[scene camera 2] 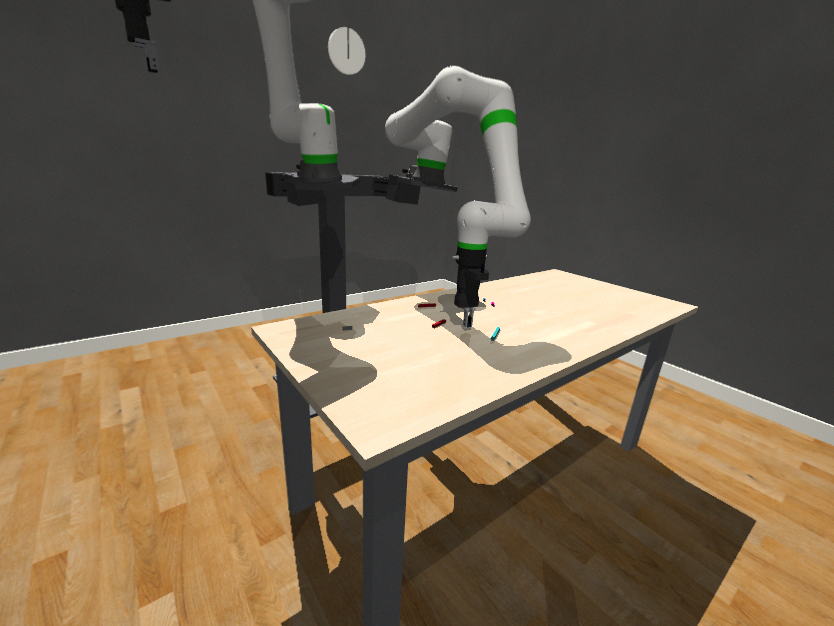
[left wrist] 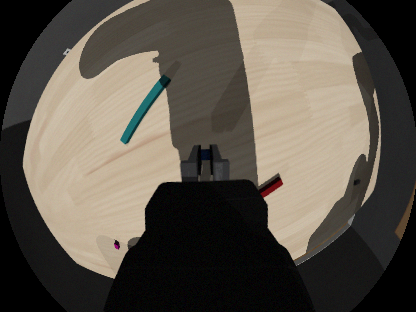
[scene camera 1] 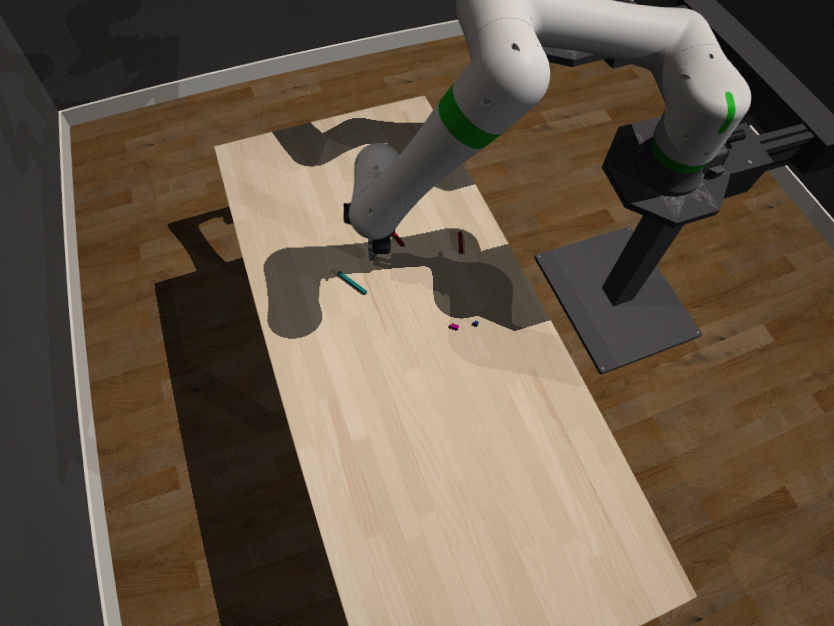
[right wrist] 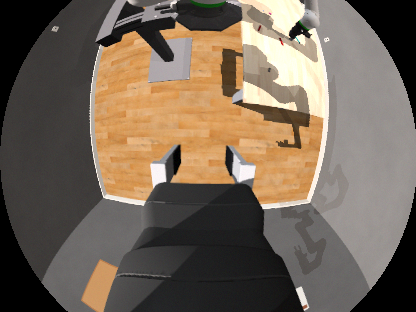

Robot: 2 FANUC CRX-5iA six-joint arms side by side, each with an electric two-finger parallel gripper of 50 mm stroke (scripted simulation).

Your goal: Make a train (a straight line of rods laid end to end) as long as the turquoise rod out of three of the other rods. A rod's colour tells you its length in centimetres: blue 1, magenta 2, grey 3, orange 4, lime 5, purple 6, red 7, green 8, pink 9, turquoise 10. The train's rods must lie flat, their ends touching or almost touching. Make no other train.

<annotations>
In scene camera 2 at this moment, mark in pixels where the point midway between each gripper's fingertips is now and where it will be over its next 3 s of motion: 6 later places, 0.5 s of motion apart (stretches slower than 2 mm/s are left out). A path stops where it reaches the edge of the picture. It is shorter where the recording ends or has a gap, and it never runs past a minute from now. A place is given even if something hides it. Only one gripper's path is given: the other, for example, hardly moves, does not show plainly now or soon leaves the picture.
The left gripper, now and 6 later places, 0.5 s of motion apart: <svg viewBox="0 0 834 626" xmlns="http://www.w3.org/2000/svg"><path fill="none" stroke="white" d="M467 325L467 328L467 328L468 314L469 304L474 303L485 301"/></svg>
</annotations>
